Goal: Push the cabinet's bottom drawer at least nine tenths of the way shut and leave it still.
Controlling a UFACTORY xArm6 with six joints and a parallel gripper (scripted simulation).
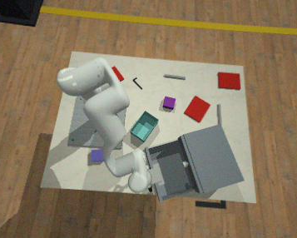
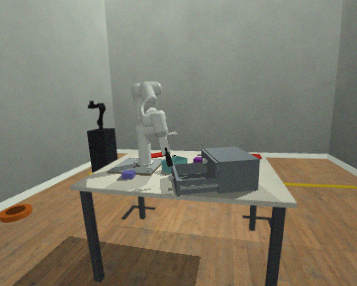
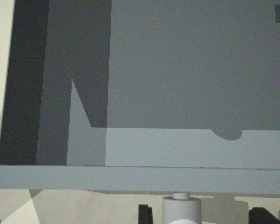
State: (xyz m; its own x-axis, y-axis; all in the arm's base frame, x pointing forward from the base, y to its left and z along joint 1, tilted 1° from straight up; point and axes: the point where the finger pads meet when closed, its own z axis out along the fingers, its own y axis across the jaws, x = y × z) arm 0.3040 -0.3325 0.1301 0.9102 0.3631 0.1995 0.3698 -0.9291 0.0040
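The bottom drawer is 120 mm below my hand, 120 mm ahead of it and 50 mm to the left of it. Round my hand: blue-violet cube (310 mm behind, 130 mm below, 80 mm to the left); grey cabinet (220 mm ahead, 90 mm to the left, 70 mm below); teal bin (280 mm to the left, 130 mm below, 50 mm behind).
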